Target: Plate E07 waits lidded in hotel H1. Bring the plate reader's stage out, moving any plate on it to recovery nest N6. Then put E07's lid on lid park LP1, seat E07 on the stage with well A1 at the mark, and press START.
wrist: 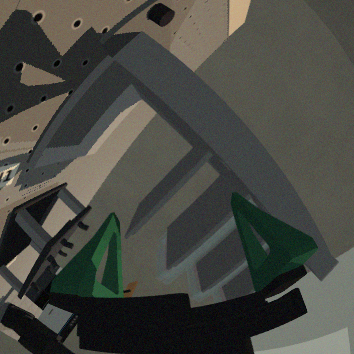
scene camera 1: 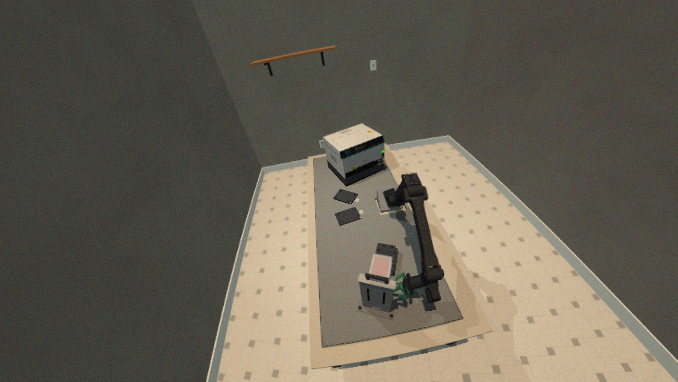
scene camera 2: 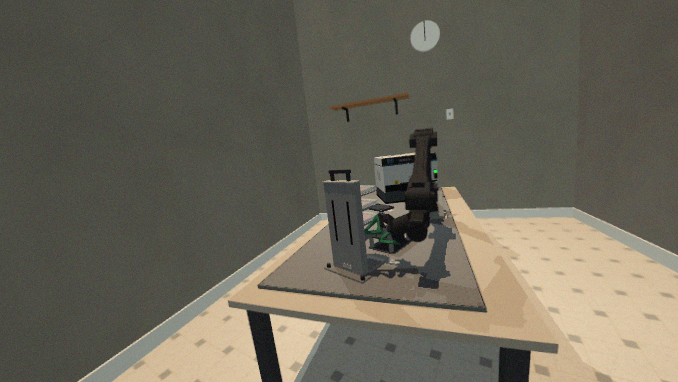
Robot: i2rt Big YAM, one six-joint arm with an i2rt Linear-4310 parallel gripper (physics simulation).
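Seen in the pictures: gripper, fingertip midpoint: (wrist: 173,207) (scene camera 2: 371,236); arm's base at its link origin: (wrist: 16,318) (scene camera 1: 390,197).
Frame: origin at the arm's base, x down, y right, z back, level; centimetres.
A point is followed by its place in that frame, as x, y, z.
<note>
Hotel H1 (scene camera 1: 377,295) @[-14.0, -67.5, -35.4] (scene camera 2: 344,227) @[-10.1, -67.6, -35.2] (wrist: 215,120) @[-2.4, -69.5, -29.2] is a grey tower near the table's end. A pink-topped plate (scene camera 1: 381,266) @[-21.8, -58.7, -30.4] shows at its top, and several plate edges show in its open side in scene camera 2. Which plate is E07 I cannot tell. My gripper (scene camera 1: 398,286) @[-4.9, -63.1, -26.8] (scene camera 2: 374,235) @[-4.9, -63.1, -26.8] (wrist: 173,207) @[-4.9, -63.1, -26.8] has green fingers, open and empty, beside the hotel's side; in the wrist view the tiers show beyond and between the fingers. The white plate reader (scene camera 1: 355,152) @[-22.1, 35.5, -14.9] (scene camera 2: 394,175) @[-13.6, 34.1, -18.8] stands at the far end with a green light; no extended stage shows. START is too small to make out.
Two dark flat holders (scene camera 1: 345,196) @[5.5, 19.0, -30.5] (scene camera 1: 348,216) @[5.7, -2.1, -33.5] lie mid-table; their labels are unreadable. A dark stand with posts (scene camera 1: 386,248) @[0.7, -38.2, -19.1] (wrist: 50,245) @[1.0, -52.8, -20.7] is close to the hotel. The arm's base stands near the table's right edge. A black handle (scene camera 2: 340,172) @[-28.9, -66.9, -34.6] tops the hotel.
</note>
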